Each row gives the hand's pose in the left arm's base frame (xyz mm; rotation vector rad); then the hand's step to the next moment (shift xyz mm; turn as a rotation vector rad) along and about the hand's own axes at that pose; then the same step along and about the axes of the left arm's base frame.
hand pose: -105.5 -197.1 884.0 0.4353 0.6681 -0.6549
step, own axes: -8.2 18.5 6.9 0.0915 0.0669 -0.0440
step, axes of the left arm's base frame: 10.6 12.8 13.5 0.0815 0.0350 -0.0831
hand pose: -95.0 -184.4 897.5 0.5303 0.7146 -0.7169
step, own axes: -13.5 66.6 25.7 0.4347 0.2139 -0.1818
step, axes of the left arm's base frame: 52.3 31.5 39.4 0.3211 0.0819 -0.3974
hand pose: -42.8 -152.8 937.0 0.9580 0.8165 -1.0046
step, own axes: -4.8 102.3 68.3 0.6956 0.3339 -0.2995
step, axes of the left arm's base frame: 102.5 -38.3 56.4 0.5049 0.1370 -0.6413
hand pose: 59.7 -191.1 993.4 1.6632 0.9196 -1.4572
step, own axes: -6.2 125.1 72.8 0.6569 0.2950 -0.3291
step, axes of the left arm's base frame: 74.6 -124.0 7.8 0.4809 0.1797 -0.6027
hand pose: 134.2 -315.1 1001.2 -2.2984 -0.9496 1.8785
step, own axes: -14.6 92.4 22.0 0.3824 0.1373 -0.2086
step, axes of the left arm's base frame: 19.1 -89.7 -28.8 0.2802 0.1386 -0.3330
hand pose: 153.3 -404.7 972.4 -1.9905 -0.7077 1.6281
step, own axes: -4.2 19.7 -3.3 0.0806 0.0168 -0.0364
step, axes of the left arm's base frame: 4.4 -17.8 -9.0 0.0505 0.0387 -0.0637
